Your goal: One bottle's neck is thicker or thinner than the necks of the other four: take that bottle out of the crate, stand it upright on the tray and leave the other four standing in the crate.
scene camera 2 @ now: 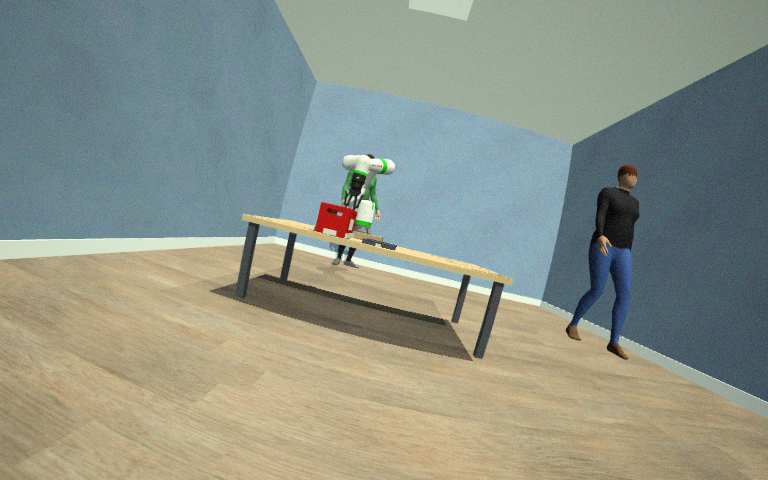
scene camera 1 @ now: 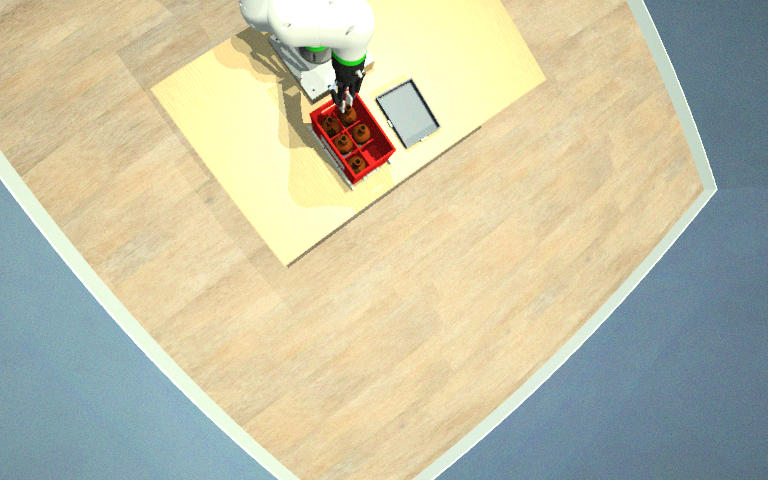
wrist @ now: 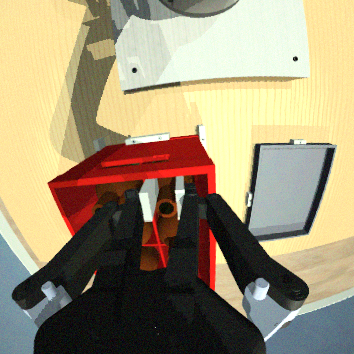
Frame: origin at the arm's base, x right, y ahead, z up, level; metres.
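Seen in the pictures: gripper, fingertip midpoint: [scene camera 1: 345, 107] [wrist: 167, 178]; arm's base, origin of the base link: [scene camera 2: 361, 233] [scene camera 1: 317, 47].
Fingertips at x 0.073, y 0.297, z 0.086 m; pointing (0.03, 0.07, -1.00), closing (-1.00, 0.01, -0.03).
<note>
Offsets run from my fingertips to a thing's top centre. "*": to the spot under its first point.
The red crate @[dx +0.039, dy +0.106, dz +0.049 m] [scene camera 1: 374, 168] [scene camera 2: 335, 223] [wrist: 185, 150] stands on the table and holds five brown bottles. Four are the bottles @[dx +0.083, dy +0.023, dz +0.037 m] [scene camera 1: 330, 125] @[dx +0.080, dy +0.104, dz +0.037 m] [scene camera 1: 343, 144] @[dx -0.002, dy +0.108, dz +0.037 m] [scene camera 1: 361, 133] @[dx +0.085, dy +0.199, dz +0.037 m] [scene camera 1: 356, 164] away from the fingers. My gripper [scene camera 1: 345, 104] [scene camera 2: 352, 202] [wrist: 167, 178] points down into the crate, shut on the neck of the fifth bottle @[dx +0.001, dy +0.020, dz +0.037 m] [scene camera 1: 348, 115] [wrist: 166, 208], in the corner compartment nearest the robot base on the tray side. Its mouth shows between the light pads in the wrist view. Neck thicknesses are too small to compare. The grey tray @[* dx -0.269, dy +0.126, dz -0.121 m] [scene camera 1: 410, 113] [wrist: 287, 190] lies beside the crate and is empty.
The robot's base plate [scene camera 1: 317, 82] [wrist: 215, 55] is close behind the crate. The crate's compartment @[* dx -0.040, dy +0.184, dz -0.118 m] [scene camera 1: 376, 151] at the far end on the tray side has no bottle. A person in green [scene camera 2: 346, 186] stands behind the robot; a person in black [scene camera 2: 617, 215] is at the right.
</note>
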